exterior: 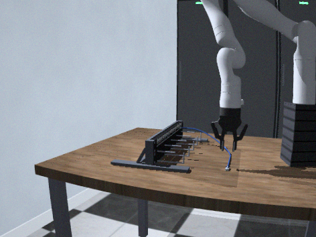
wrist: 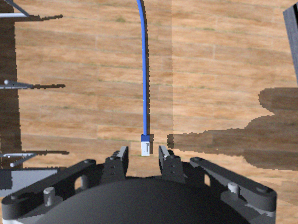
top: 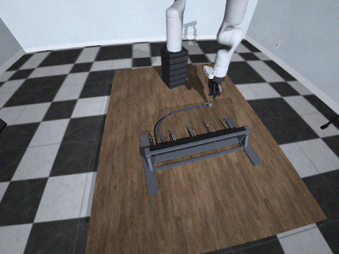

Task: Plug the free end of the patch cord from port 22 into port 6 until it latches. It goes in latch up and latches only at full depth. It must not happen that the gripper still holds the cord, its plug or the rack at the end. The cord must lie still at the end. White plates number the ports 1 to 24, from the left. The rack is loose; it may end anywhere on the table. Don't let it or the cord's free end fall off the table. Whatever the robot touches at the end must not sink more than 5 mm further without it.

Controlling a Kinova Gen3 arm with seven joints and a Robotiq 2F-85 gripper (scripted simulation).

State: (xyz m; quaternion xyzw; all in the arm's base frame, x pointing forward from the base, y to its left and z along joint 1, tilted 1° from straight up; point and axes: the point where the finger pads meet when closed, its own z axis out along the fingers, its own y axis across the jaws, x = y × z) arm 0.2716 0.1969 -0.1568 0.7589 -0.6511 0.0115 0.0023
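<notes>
My gripper is now 10 mm to the right of the plug and 80 mm above it.
</notes>
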